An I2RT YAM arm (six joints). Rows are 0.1 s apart.
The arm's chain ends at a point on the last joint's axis. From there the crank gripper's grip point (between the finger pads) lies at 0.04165 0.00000 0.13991 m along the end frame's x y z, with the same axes.
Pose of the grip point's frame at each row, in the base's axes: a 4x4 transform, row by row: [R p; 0 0 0 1], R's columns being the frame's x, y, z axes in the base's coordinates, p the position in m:
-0.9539 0.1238 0.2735 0.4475; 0.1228 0.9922 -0.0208 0.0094; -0.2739 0.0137 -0.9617 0.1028; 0 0 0 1
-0.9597 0.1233 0.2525 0.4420; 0.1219 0.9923 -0.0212 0.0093; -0.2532 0.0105 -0.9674 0.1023; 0 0 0 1
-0.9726 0.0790 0.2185 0.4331; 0.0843 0.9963 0.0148 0.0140; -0.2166 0.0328 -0.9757 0.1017; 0 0 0 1
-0.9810 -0.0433 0.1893 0.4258; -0.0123 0.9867 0.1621 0.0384; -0.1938 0.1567 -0.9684 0.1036; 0 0 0 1
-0.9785 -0.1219 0.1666 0.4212; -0.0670 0.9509 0.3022 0.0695; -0.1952 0.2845 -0.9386 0.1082; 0 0 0 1
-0.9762 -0.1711 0.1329 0.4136; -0.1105 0.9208 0.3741 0.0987; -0.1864 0.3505 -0.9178 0.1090; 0 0 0 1
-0.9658 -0.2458 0.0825 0.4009; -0.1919 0.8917 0.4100 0.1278; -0.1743 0.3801 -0.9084 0.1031; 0 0 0 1
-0.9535 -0.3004 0.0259 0.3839; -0.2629 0.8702 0.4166 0.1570; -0.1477 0.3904 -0.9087 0.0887; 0 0 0 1
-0.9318 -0.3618 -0.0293 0.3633; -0.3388 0.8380 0.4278 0.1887; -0.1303 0.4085 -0.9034 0.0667; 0 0 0 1
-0.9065 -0.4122 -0.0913 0.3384; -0.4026 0.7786 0.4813 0.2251; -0.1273 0.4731 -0.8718 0.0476; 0 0 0 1
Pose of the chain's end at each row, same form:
-0.9539 0.1238 0.2735 0.4490; 0.1228 0.9922 -0.0208 0.0072; -0.2739 0.0137 -0.9617 0.2488; 0 0 0 1
-0.9597 0.1233 0.2525 0.4466; 0.1219 0.9923 -0.0212 0.0072; -0.2532 0.0105 -0.9674 0.2482; 0 0 0 1
-0.9726 0.0790 0.2185 0.4430; 0.0843 0.9963 0.0148 0.0084; -0.2166 0.0328 -0.9757 0.2472; 0 0 0 1
-0.9810 -0.0433 0.1893 0.4402; -0.0123 0.9867 0.1621 0.0162; -0.1938 0.1567 -0.9684 0.2472; 0 0 0 1
-0.9785 -0.1219 0.1666 0.4386; -0.0670 0.9509 0.3022 0.0300; -0.1952 0.2845 -0.9386 0.2476; 0 0 0 1
-0.9762 -0.1711 0.1329 0.4357; -0.1105 0.9208 0.3741 0.0510; -0.1864 0.3505 -0.9178 0.2452; 0 0 0 1
-0.9658 -0.2458 0.0825 0.4296; -0.1919 0.8917 0.4100 0.0784; -0.1743 0.3801 -0.9084 0.2375; 0 0 0 1
-0.9535 -0.3004 0.0259 0.4200; -0.2629 0.8702 0.4166 0.1097; -0.1477 0.3904 -0.9087 0.2220; 0 0 0 1
-0.9318 -0.3618 -0.0293 0.4062; -0.3388 0.8380 0.4278 0.1430; -0.1303 0.4085 -0.9034 0.1985; 0 0 0 1
-0.9065 -0.4122 -0.0913 0.3889; -0.4026 0.7786 0.4813 0.1745; -0.1273 0.4731 -0.8718 0.1749; 0 0 0 1

